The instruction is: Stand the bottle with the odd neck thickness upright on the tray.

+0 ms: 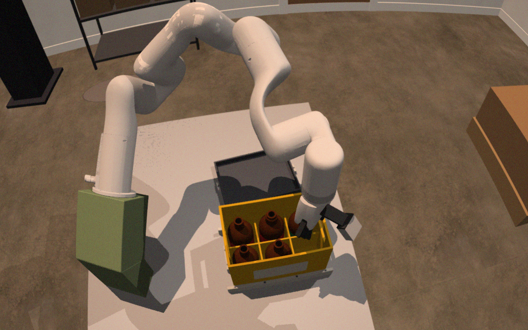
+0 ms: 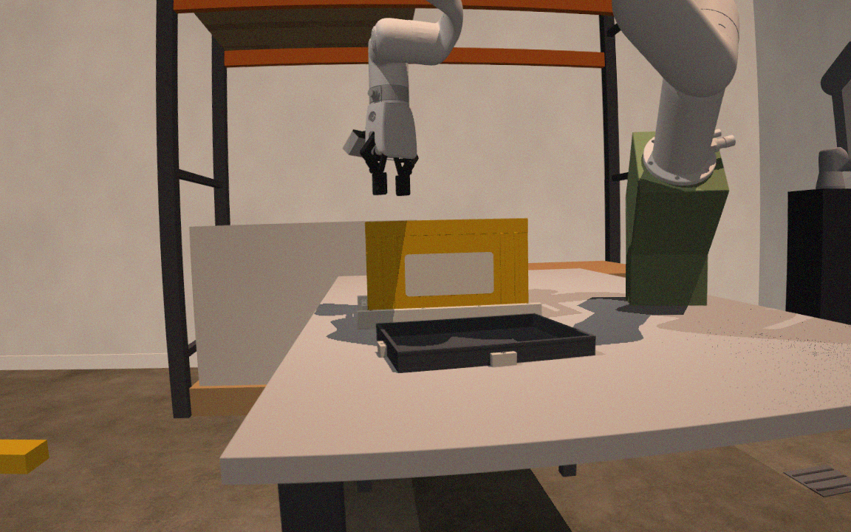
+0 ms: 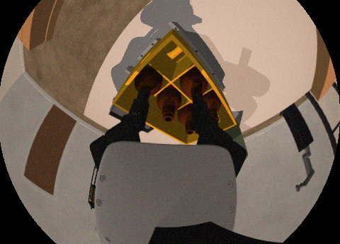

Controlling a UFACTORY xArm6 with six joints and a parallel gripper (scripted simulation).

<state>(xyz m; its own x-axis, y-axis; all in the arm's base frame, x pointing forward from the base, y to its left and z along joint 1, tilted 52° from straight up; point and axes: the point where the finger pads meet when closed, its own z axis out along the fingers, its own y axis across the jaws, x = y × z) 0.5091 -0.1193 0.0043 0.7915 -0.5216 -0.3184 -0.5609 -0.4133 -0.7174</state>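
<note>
The yellow crate lies 160 mm below my hand, 90 mm behind it and 30 mm to the left of it. The rest, counted from my hand: glass bottle: 150 mm below, 100 mm behind, 70 mm to the left; dark tray: 300 mm to the left, 230 mm below, 140 mm behind.
</note>
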